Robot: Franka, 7 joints.
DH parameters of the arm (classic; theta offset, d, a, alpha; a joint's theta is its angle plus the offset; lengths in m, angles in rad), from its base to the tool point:
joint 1: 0 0.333 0 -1.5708
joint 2: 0 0 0 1.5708
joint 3: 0 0.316 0.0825 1.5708
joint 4: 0 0 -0.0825 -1.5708
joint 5: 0 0.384 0 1.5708
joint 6: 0 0 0.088 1.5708
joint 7: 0 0.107 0 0
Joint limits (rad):
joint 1: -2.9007..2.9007
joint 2: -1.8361..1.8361
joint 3: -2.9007..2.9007
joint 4: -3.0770..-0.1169
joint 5: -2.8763..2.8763
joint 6: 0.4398..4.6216
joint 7: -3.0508..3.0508
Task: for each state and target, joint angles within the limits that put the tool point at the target. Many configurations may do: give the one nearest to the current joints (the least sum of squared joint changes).
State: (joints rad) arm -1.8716 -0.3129 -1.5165 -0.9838 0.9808 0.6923 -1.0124
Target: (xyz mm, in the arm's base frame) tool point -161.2 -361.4 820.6
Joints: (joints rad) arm -1.3270 0.0486 -1.0002 -1.0268 1.0253 0.5150 -1.0124
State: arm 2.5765 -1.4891 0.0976 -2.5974 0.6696 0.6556 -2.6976
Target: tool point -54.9 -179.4 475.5
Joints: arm 2.7420 -1.6598 0.5118 -2.7044 0.7872 0.5380 -2.6976
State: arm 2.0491 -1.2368 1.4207 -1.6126 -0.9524 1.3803 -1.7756
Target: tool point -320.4 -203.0 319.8
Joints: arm 2.1143 -1.2431 1.8250 -2.3438 -0.6557 1.1806 -1.7756
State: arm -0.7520 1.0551 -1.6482 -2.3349 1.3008 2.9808 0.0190
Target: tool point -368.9 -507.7 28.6
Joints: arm -1.1658 1.6453 -1.0206 -1.7099 1.2015 2.7966 0.0190
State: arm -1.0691 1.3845 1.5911 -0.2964 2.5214 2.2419 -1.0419
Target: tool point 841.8 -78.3 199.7
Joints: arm -0.4194 1.7219 1.4872 -0.5517 2.5357 2.3076 -1.0419
